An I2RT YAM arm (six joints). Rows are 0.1 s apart.
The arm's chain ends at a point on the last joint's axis. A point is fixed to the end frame.
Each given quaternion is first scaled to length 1.
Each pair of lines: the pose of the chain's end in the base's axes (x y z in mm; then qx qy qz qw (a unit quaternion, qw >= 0)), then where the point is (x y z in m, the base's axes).
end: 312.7 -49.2 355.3 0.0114 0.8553 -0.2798 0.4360
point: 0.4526 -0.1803 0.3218
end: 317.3 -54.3 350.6 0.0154 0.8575 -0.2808 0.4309
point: 0.4555 -0.1868 0.3155
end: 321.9 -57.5 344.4 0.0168 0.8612 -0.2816 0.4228
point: 0.4585 -0.1909 0.3068
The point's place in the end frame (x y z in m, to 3 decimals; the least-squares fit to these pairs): -0.032 -0.058 0.183
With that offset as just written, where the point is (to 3 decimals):
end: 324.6 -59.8 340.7 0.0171 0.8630 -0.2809 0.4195
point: 0.461 -0.193 0.302
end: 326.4 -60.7 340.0 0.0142 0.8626 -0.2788 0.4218
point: 0.464 -0.193 0.301
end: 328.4 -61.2 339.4 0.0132 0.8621 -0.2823 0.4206
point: 0.465 -0.194 0.301
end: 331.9 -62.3 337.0 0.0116 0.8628 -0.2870 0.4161
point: 0.468 -0.196 0.299
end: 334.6 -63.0 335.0 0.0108 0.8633 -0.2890 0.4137
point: 0.470 -0.197 0.297
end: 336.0 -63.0 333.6 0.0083 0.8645 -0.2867 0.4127
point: 0.472 -0.196 0.294
